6 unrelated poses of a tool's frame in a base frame.
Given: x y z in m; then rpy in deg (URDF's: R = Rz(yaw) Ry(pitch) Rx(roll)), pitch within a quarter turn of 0, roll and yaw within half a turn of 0.
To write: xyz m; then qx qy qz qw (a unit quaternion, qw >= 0). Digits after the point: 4 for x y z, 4 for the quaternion.
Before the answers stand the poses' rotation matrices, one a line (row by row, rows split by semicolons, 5 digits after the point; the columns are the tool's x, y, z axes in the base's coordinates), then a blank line. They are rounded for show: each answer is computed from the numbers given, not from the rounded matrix.
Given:
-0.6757 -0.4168 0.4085 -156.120 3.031 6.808
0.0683 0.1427 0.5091 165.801 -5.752 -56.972
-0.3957 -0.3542 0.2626 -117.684 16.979 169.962
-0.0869 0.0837 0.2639 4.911 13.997 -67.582
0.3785 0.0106 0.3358 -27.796 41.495 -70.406
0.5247 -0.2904 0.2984 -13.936 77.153 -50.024
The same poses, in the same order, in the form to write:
0.99156 0.08714 -0.09600; 0.11838 -0.91049 0.39624; -0.05288 -0.40426 -0.91312
0.54230 -0.82619 -0.15270; -0.83418 -0.50779 -0.21516; 0.10022 0.24406 -0.96457
-0.94177 0.33561 -0.02075; 0.16670 0.41241 -0.89562; -0.29202 -0.84693 -0.44434
0.37004 0.92893 0.01276; -0.89698 0.36082 -0.25542; -0.24187 0.08307 0.96675
0.25118 0.72978 0.63587; -0.70564 0.58773 -0.39578; -0.66255 -0.34928 0.66259
0.14285 0.59290 0.79250; -0.17039 0.80349 -0.57041; -0.97497 -0.05355 0.21580

-0.6757 -0.4168 0.4085 -0.9766 -0.0526 0.0381 0.2049
0.0683 0.1427 0.5091 0.8681 -0.4781 -0.0151 0.1322
-0.3957 -0.3542 0.2626 0.1501 0.8364 -0.5208 0.0811
-0.0869 0.0837 0.2639 0.1030 0.0775 -0.5559 0.8212
0.3785 0.0106 0.3358 0.0147 0.4105 -0.4538 0.7908
0.5247 -0.2904 0.2984 0.1758 0.6010 -0.2595 0.7352

